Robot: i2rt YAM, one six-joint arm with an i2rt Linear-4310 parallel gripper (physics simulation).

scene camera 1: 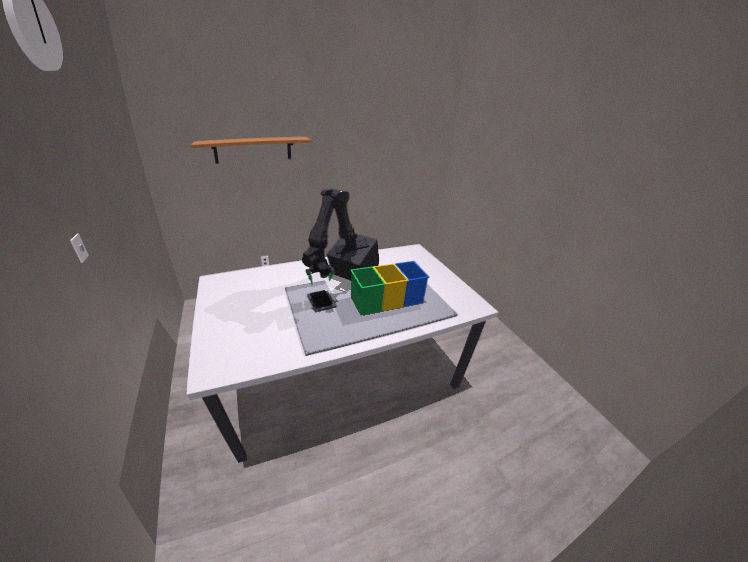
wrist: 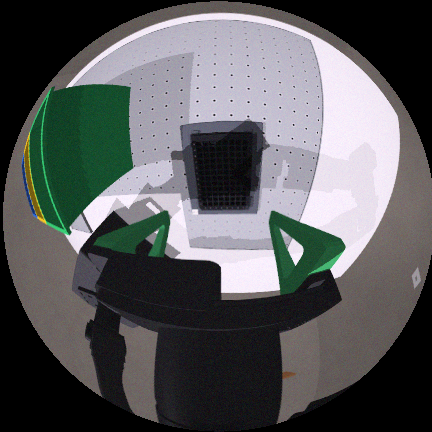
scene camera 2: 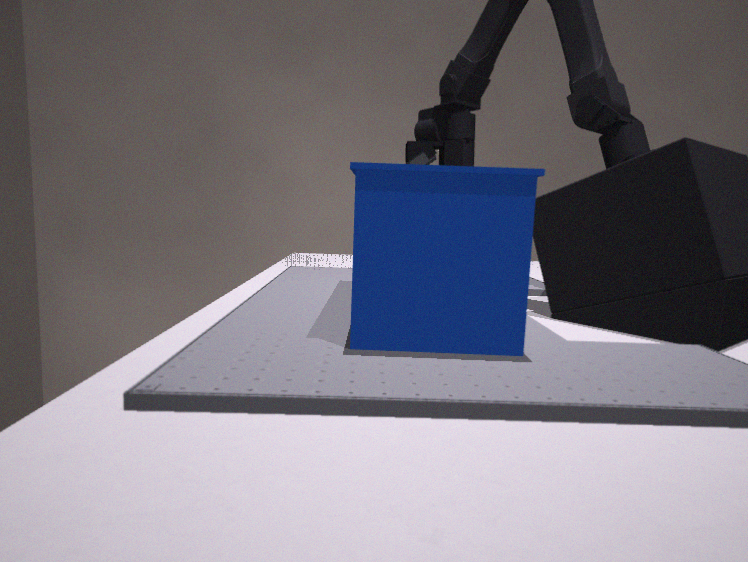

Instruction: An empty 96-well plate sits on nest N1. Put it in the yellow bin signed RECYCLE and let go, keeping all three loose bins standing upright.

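Frame: origin at the arm's base, x ahead, y left, z up, level; millimetres.
Seen in the pictures: gripper, between the fingertips: (scene camera 1: 320, 282) (wrist: 219, 215); arm's base, origin of its link: (scene camera 1: 351, 246) (scene camera 2: 632, 178).
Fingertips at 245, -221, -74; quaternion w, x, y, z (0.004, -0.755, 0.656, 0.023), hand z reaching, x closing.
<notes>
Offsets run from my fingertips to a thing's top centre, as dx, dy, dz. "spot": to the spot under its first point. Level surfaces: height alone.
A black well plate @[+2, -1, -96] (scene camera 1: 321, 299) (wrist: 223, 172) sits in a dark grey nest @[spot: +73, +44, -111] (scene camera 1: 331, 306) (wrist: 186, 131) at the left part of the grey board. My gripper (scene camera 1: 320, 277) (wrist: 219, 215) has green fingers, wide open and empty, above the plate and nearer the arm's base; in scene camera 2 its fingers are hidden behind the blue bin. The yellow bin @[+58, +365, +57] (scene camera 1: 394, 294) (wrist: 34, 185) stands upright between the green bin @[+71, +236, +57] (scene camera 1: 367, 297) (wrist: 95, 135) and the blue bin @[+45, +495, +57] (scene camera 1: 414, 290) (scene camera 2: 441, 265). The signs and the inside of the yellow bin cannot be made out.
The perforated grey board @[dz -122] (scene camera 1: 338, 338) (scene camera 2: 241, 368) (wrist: 250, 65) lies on the white table @[dz -135] (scene camera 1: 241, 356) (scene camera 2: 362, 483) (wrist: 350, 120). The black arm base (scene camera 1: 350, 265) (scene camera 2: 622, 241) stands behind the bins. The green bin is the bin nearest to the plate. A wooden shelf (scene camera 1: 250, 142) hangs on the wall.
</notes>
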